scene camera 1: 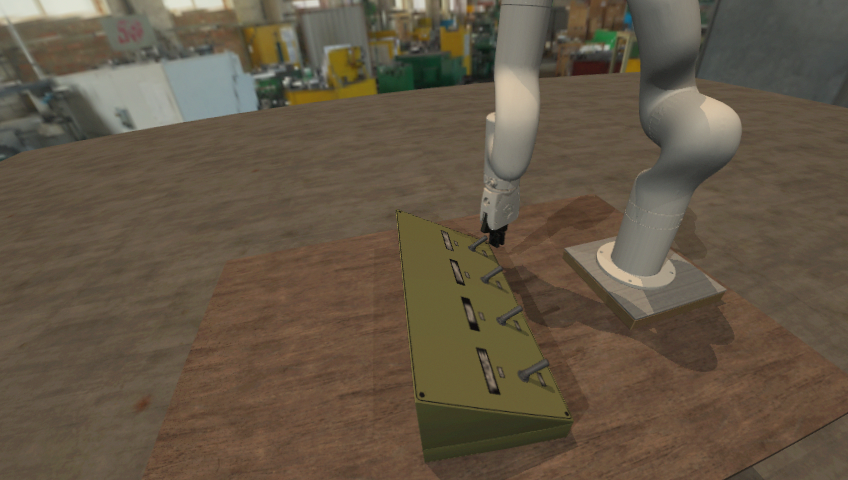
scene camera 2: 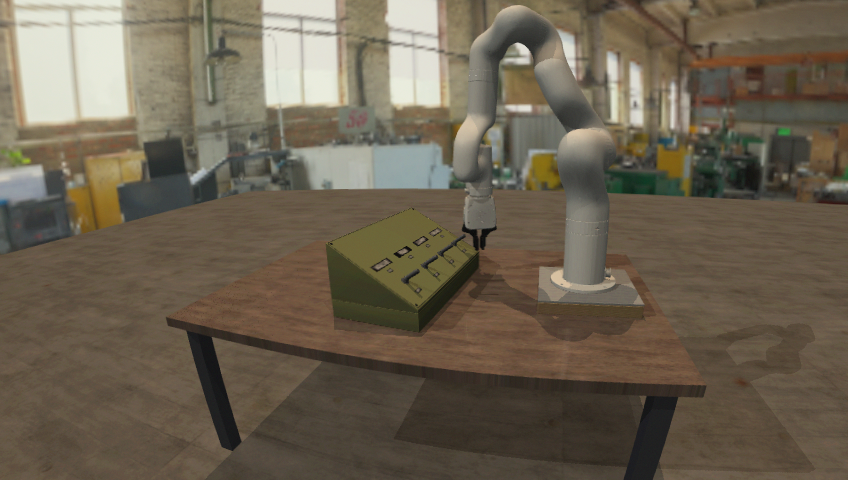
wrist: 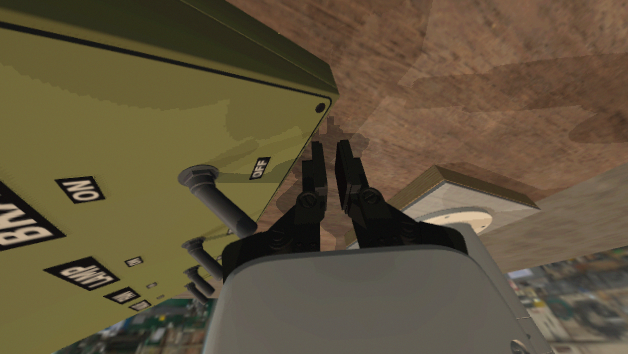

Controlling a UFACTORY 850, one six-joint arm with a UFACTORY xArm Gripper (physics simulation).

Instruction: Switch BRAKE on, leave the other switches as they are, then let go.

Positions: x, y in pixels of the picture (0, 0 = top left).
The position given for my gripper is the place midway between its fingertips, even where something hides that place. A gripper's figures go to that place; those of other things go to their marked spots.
Labels:
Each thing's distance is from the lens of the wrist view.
my gripper point(wrist: 328, 155): 13 cm
brake lever point(wrist: 231, 215): 11 cm

